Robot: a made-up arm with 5 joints.
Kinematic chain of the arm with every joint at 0, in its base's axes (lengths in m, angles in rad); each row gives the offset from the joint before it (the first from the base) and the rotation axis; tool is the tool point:
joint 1: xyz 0 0 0.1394 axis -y
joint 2: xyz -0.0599 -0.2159 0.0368 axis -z
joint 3: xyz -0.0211 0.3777 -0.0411 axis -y
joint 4: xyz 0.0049 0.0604 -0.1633 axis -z
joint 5: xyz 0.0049 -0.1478 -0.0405 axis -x
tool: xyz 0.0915 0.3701 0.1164
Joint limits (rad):
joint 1: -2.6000..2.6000
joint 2: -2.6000..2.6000
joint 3: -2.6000..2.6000
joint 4: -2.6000..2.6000
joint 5: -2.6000..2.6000
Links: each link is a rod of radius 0.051 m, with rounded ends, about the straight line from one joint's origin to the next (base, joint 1, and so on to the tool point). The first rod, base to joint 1, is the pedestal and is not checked.
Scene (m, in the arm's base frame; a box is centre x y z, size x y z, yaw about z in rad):
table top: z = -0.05
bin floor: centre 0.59 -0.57 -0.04 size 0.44 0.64 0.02 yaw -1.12
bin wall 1: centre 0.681 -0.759 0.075 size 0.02 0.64 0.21 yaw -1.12
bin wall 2: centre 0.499 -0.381 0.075 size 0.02 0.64 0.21 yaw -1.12
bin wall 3: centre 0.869 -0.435 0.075 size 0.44 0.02 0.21 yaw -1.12
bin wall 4: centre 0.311 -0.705 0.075 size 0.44 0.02 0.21 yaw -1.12
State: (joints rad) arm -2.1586 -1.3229 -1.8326 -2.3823 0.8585
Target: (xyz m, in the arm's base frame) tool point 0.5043 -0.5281 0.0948
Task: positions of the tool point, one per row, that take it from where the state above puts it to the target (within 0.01 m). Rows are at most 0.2 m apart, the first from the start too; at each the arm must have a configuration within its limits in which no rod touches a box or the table.
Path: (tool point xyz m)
1: 0.5345 -0.5085 0.2452
2: 0.5043 -0.5281 0.0948

